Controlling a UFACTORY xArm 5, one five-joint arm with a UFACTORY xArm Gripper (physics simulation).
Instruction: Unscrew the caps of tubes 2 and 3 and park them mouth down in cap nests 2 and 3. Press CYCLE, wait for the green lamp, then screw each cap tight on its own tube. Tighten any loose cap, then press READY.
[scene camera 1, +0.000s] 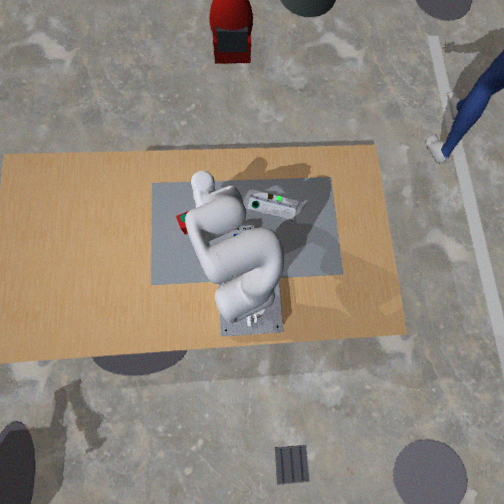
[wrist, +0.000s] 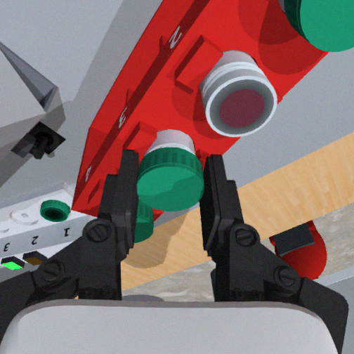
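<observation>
My gripper (wrist: 170, 171) is shut on the green cap (wrist: 170, 181) of tube 3, which sits on its tube in the red rack (wrist: 107, 117) (scene camera 1: 181, 224). Beside it, tube 2 (wrist: 241, 108) is uncapped, its open mouth showing dark pink contents. The green cap of tube 1 (wrist: 330, 22) is at the upper right; the cap of tube 4 (wrist: 144, 226) shows partly behind a finger. Another green cap (wrist: 55, 211) (scene camera 1: 255, 204) lies mouth showing on the white nest block (wrist: 47, 230) (scene camera 1: 270, 210), nearest numeral 1. The green lamp (wrist: 12, 263) (scene camera 1: 279, 199) is lit. The arm hides the gripper in the scene view.
An amber lamp (wrist: 34, 258) (scene camera 1: 270, 196) beside the green one looks dark. A panel with a blue button (scene camera 1: 236, 235) shows partly under the arm. A grey box with a black fitting (wrist: 40, 140) stands at the left in the wrist view. The grey mat (scene camera 1: 170, 260) lies on the wooden table (scene camera 1: 75, 250).
</observation>
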